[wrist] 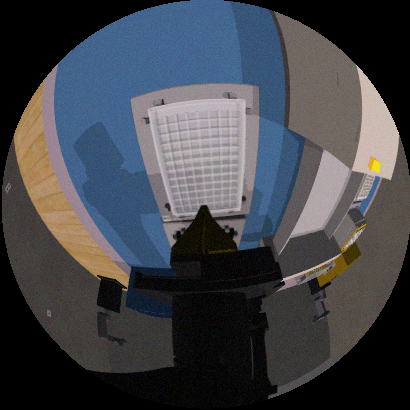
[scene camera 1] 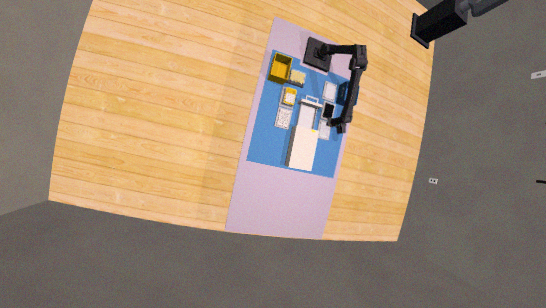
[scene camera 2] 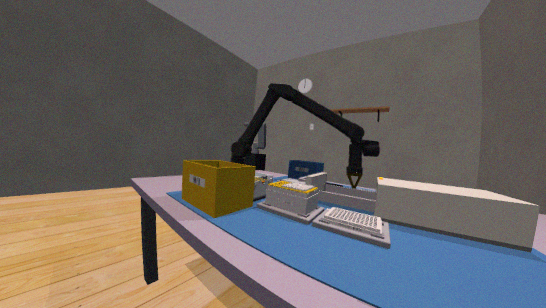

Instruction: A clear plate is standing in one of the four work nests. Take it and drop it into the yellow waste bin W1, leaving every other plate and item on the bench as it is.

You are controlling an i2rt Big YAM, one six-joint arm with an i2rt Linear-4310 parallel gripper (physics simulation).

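Pixels of known places: gripper, between the fingertips: [wrist: 203,208] [scene camera 1: 326,124] [scene camera 2: 353,188]; arm's base, origin of its link: [scene camera 1: 320,54].
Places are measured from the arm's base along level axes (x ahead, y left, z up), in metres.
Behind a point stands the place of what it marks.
Note:
A clear, see-through plate [wrist: 202,155] @[x 0.628, y 0.207, z -0.012 m] [scene camera 1: 324,131] @[x 0.632, y 0.207, z -0.010 m] with a grid of wells sits flat in a grey nest [wrist: 142,125] @[x 0.662, y 0.263, z -0.022 m], beside the white box. My gripper [wrist: 203,208] @[x 0.566, y 0.207, z -0.008 m] [scene camera 2: 354,186] @[x 0.566, y 0.207, z -0.008 m] is shut and empty. It points down above the table, and in the wrist view its fingertips overlap the plate's near edge. In the scene camera 1 view the arm's wrist hides part of that nest. The yellow waste bin W1 [scene camera 2: 217,187] @[x 0.368, y -0.370, z 0.040 m] [scene camera 1: 280,68] @[x 0.241, y -0.296, z -0.030 m] stands open-topped at the far end of the blue mat, near the arm's base.
A long white box [scene camera 1: 303,149] @[x 0.835, y 0.022, z 0.068 m] [scene camera 2: 450,207] @[x 0.840, y -0.071, z 0.035 m] with an open drawer [scene camera 1: 306,116] @[x 0.557, y 0.015, z -0.016 m] stands beside the nest. A dark plate [scene camera 1: 328,110] @[x 0.442, y 0.203, z -0.019 m] and a white plate [scene camera 1: 329,91] @[x 0.278, y 0.169, z -0.014 m] stand in neighbouring nests. A tip rack [scene camera 2: 292,195] @[x 0.483, y -0.220, z 0.023 m], a white well plate [scene camera 2: 352,220] @[x 0.631, y -0.190, z -0.010 m] and a blue bin [scene camera 2: 306,168] @[x 0.290, y 0.266, z 0.050 m] also stand there.

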